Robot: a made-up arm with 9 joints. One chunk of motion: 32 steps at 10 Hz.
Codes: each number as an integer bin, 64 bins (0 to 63) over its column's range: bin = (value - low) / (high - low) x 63, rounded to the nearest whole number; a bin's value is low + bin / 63 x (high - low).
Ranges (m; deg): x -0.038..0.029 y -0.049..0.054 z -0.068..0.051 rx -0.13..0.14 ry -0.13..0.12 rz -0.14..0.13
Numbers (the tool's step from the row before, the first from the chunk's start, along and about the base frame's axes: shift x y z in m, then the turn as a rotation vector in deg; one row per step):
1: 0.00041 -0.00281 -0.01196 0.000 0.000 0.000
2: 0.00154 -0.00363 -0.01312 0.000 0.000 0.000
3: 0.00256 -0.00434 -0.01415 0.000 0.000 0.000
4: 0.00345 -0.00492 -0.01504 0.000 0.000 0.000
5: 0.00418 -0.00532 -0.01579 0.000 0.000 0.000
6: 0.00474 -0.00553 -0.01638 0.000 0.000 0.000
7: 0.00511 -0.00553 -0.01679 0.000 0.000 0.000
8: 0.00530 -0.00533 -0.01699 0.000 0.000 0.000
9: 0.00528 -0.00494 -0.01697 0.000 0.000 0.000
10: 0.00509 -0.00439 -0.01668 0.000 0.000 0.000
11: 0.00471 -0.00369 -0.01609 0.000 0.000 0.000
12: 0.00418 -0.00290 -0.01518 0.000 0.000 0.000
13: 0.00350 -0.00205 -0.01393 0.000 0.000 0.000
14: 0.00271 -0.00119 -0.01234 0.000 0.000 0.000
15: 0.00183 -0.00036 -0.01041 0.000 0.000 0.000
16: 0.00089 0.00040 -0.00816 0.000 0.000 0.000
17: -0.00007 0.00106 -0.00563 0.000 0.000 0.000
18: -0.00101 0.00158 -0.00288 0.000 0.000 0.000
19: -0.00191 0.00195 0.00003 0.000 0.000 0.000
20: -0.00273 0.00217 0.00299 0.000 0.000 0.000
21: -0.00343 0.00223 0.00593 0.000 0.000 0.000
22: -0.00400 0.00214 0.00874 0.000 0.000 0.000
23: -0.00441 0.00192 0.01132 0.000 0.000 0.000
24: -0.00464 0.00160 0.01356 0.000 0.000 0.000
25: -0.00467 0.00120 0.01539 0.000 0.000 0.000
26: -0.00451 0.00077 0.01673 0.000 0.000 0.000
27: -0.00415 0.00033 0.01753 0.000 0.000 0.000
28: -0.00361 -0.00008 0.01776 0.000 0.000 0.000
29: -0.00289 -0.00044 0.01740 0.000 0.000 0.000
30: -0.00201 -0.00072 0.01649 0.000 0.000 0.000
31: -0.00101 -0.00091 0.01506 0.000 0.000 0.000
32: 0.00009 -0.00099 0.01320 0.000 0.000 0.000
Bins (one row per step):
1: 36 28 30 30 33 33
2: 37 28 29 30 33 33
3: 38 27 29 30 33 33
4: 39 27 28 30 33 33
5: 40 27 28 30 33 33
6: 40 27 27 30 33 33
7: 41 27 27 30 33 33
8: 41 27 27 30 33 33
9: 41 27 27 30 33 33
10: 41 27 27 30 33 33
11: 40 28 27 30 33 33
12: 40 28 28 30 33 33
13: 39 29 29 30 33 33
14: 38 29 29 30 33 33
15: 37 30 30 30 33 33
16: 37 30 32 30 33 33
17: 36 31 33 30 33 33
18: 35 31 34 30 33 33
19: 34 31 36 30 33 33
20: 33 31 38 30 33 33
21: 33 31 39 30 33 33
22: 32 31 41 30 33 33
23: 32 31 42 30 33 33
24: 31 31 43 30 33 33
25: 31 31 44 30 33 33
26: 31 30 45 30 33 33
27: 32 30 45 30 33 33
28: 32 30 45 30 33 33
29: 33 30 45 30 33 33
30: 34 30 45 30 33 33
31: 35 29 44 30 33 33
32: 36 29 43 30 33 33

